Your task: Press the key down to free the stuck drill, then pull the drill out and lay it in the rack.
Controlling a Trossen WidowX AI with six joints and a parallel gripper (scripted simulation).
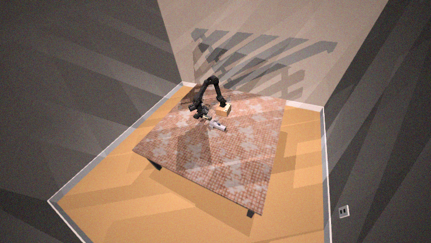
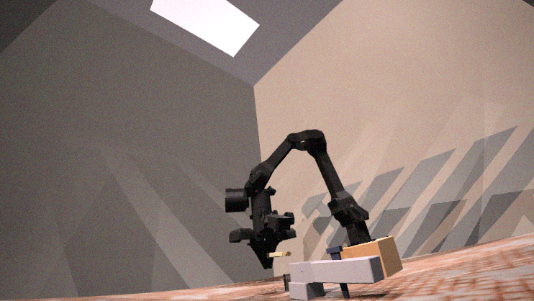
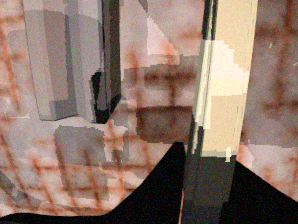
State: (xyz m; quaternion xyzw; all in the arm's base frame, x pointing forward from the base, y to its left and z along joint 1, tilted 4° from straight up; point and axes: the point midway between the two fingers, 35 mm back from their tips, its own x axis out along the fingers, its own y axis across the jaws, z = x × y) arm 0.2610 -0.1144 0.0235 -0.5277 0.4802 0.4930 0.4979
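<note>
The drill lies 40 mm to the left of my gripper tip and 30 mm above it. Round my gripper tip: dark key 230 mm to the left, 10 mm below; then dark block 70 mm behind, 30 mm to the left, 40 mm below; then grey block 200 mm to the left, 20 mm below.
</note>
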